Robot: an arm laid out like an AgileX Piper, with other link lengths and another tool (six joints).
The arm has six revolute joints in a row. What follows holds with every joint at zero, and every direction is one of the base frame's.
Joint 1 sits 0.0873 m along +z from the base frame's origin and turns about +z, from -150 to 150 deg.
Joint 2 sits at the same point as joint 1 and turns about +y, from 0 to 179.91 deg.
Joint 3 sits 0.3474 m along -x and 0.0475 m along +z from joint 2 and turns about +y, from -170 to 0 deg.
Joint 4 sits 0.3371 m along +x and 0.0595 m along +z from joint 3 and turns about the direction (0.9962, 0, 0.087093), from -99.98 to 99.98 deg.
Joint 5 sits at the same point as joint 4 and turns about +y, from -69.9 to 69.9 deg.
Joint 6 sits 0.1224 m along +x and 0.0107 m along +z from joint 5 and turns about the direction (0.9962, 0, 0.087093), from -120 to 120 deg.
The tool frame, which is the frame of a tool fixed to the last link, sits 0.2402 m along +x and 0.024 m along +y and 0.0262 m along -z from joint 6; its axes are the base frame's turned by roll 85.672, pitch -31.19 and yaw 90.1 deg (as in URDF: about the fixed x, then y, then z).
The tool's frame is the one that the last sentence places.
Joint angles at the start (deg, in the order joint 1, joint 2, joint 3, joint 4, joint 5, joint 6):
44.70 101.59 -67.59 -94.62 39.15 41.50
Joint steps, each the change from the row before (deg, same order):
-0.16 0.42 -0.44 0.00 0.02 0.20
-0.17 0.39 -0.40 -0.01 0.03 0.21
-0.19 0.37 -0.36 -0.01 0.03 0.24
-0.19 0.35 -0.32 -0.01 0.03 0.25
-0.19 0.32 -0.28 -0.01 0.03 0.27
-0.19 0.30 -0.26 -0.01 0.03 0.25
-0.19 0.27 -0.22 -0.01 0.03 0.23
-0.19 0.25 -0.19 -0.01 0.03 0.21
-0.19 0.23 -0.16 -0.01 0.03 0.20
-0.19 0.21 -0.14 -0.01 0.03 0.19
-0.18 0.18 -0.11 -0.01 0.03 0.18
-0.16 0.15 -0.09 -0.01 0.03 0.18
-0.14 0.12 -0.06 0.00 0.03 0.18
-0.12 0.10 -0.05 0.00 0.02 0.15
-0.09 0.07 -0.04 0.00 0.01 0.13
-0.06 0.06 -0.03 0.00 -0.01 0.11
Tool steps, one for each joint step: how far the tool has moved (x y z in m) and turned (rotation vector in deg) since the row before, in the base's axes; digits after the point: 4 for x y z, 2 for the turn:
0.0025 0.0000 -0.0007 0.20 -0.01 -0.24
0.0025 -0.0003 -0.0007 0.19 -0.02 -0.26
0.0024 -0.0007 -0.0009 0.20 0.00 -0.29
0.0022 -0.0008 -0.0011 0.20 0.01 -0.29
0.0021 -0.0010 -0.0011 0.21 0.02 -0.30
0.0020 -0.0011 -0.0011 0.19 0.02 -0.29
0.0018 -0.0013 -0.0011 0.17 0.02 -0.29
0.0017 -0.0014 -0.0011 0.14 0.03 -0.28
0.0016 -0.0015 -0.0012 0.13 0.04 -0.28
0.0015 -0.0016 -0.0011 0.12 0.04 -0.27
0.0013 -0.0017 -0.0011 0.11 0.04 -0.26
0.0011 -0.0015 -0.0009 0.11 0.03 -0.24
0.0009 -0.0014 -0.0009 0.12 0.03 -0.23
0.0008 -0.0012 -0.0007 0.10 0.03 -0.19
0.0006 -0.0008 -0.0005 0.10 0.02 -0.14
0.0004 -0.0004 -0.0005 0.09 0.03 -0.09

